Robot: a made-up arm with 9 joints. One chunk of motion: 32 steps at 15 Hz.
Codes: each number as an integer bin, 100 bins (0 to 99) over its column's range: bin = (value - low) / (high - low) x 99, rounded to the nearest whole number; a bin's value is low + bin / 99 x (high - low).
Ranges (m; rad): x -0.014..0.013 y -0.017..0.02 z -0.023..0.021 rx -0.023..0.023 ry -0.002..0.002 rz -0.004..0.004
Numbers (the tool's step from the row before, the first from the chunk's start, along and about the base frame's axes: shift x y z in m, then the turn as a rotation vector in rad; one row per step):
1: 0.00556 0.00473 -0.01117 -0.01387 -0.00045 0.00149
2: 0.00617 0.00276 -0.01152 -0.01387 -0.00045 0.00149
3: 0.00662 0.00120 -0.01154 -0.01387 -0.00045 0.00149
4: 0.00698 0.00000 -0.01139 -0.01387 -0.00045 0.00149
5: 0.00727 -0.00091 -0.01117 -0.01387 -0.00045 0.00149
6: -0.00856 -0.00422 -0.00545 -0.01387 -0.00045 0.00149
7: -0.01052 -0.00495 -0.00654 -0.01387 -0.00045 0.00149
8: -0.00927 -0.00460 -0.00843 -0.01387 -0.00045 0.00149
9: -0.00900 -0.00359 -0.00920 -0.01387 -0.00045 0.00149
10: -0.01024 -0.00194 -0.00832 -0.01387 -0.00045 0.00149
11: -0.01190 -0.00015 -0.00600 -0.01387 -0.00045 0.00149
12: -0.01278 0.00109 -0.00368 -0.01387 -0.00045 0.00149
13: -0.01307 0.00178 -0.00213 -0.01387 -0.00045 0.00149
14: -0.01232 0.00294 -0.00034 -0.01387 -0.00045 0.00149
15: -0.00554 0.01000 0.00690 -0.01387 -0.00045 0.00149
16: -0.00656 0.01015 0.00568 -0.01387 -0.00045 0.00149
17: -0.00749 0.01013 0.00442 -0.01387 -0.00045 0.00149
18: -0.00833 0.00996 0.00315 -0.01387 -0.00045 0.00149
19: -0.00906 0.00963 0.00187 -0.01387 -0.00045 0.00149
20: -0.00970 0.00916 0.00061 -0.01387 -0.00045 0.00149
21: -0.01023 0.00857 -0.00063 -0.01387 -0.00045 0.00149
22: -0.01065 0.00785 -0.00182 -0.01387 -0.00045 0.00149
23: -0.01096 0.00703 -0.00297 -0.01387 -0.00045 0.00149
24: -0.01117 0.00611 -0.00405 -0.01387 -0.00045 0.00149
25: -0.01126 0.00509 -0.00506 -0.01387 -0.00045 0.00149
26: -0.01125 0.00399 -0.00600 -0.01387 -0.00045 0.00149
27: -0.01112 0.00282 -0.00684 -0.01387 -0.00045 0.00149
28: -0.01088 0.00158 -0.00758 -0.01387 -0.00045 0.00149
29: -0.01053 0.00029 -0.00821 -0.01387 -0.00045 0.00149
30: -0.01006 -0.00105 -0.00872 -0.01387 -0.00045 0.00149
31: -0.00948 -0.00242 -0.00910 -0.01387 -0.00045 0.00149
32: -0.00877 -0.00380 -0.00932 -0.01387 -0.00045 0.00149
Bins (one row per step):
1: 72 58 27 20 38 68
2: 74 53 26 20 38 68
3: 76 49 26 20 38 68
4: 77 45 26 20 38 68
5: 78 43 27 20 38 68
6: 20 34 39 20 38 68
7: 13 32 37 20 38 68
8: 17 33 33 20 38 68
9: 18 36 31 20 38 68
10: 14 40 33 20 38 68
11: 8 45 38 20 38 68
12: 4 48 43 20 38 68
13: 3 50 47 20 38 68
14: 6 53 51 20 38 68
15: 31 72 67 20 38 68
16: 27 73 65 20 38 68
17: 24 73 62 20 38 68
18: 21 72 59 20 38 68
19: 18 71 56 20 38 68
20: 16 70 53 20 38 68
21: 14 68 50 20 38 68
22: 12 66 48 20 38 68
23: 11 64 45 20 38 68
24: 10 62 43 20 38 68
25: 10 59 40 20 38 68
26: 10 56 38 20 38 68
27: 11 53 36 20 38 68
28: 11 50 35 20 38 68
29: 13 46 33 20 38 68
30: 14 43 32 20 38 68
31: 17 39 31 20 38 68
32: 19 35 31 20 38 68

